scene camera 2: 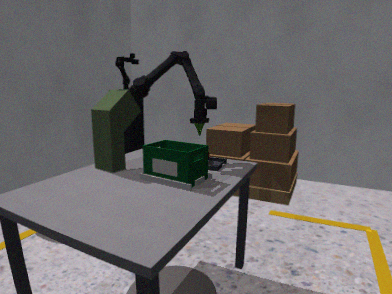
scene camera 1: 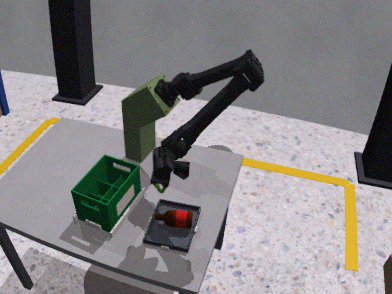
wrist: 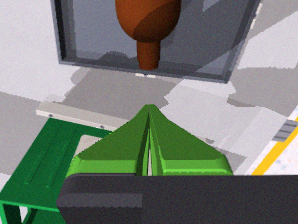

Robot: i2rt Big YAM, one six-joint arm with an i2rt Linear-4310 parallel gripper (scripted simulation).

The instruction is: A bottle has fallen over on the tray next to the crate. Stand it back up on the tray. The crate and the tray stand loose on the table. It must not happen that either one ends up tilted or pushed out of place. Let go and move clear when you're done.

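Labels:
There's a green crate (scene camera 2: pixel 185 162) sitting 1230 mm from the lens.

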